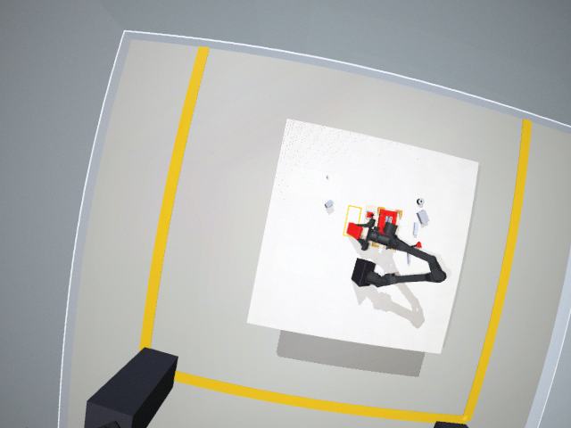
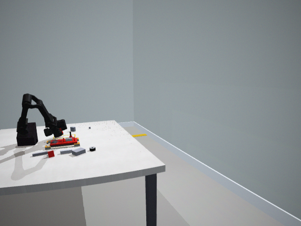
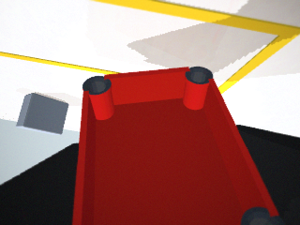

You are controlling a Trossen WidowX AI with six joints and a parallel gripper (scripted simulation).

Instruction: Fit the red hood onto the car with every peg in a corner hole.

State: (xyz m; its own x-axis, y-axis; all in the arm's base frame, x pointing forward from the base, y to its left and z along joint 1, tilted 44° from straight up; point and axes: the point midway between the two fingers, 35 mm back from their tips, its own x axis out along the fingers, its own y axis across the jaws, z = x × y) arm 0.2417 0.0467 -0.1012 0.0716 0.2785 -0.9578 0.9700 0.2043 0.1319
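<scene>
The red hood lies 10 mm above my gripper tip. From my gripper tip the other things lie so: grey bar 80 mm behind, 390 mm to the right, 40 mm below; then grey cube 120 mm ahead, 180 mm to the left, 30 mm below.
</scene>
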